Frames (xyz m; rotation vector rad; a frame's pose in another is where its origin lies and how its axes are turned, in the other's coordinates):
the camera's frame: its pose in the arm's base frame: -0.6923 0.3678 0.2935 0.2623 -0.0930 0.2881
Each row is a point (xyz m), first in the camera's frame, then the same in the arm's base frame.
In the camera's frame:
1: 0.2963 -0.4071 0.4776
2: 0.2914 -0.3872 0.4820
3: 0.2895 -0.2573 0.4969
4: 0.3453 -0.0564 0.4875
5: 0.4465 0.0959 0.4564
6: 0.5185 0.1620 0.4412
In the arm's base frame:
1: -0.3158 -0.0575 0.6922
2: -0.3265 -0.0416 0.7006
3: -0.3671 0.0740 0.7461
4: -0.3721 0.2774 0.7929
5: -0.3183 0.4538 0.8127
6: -0.2681 0.5384 0.8233

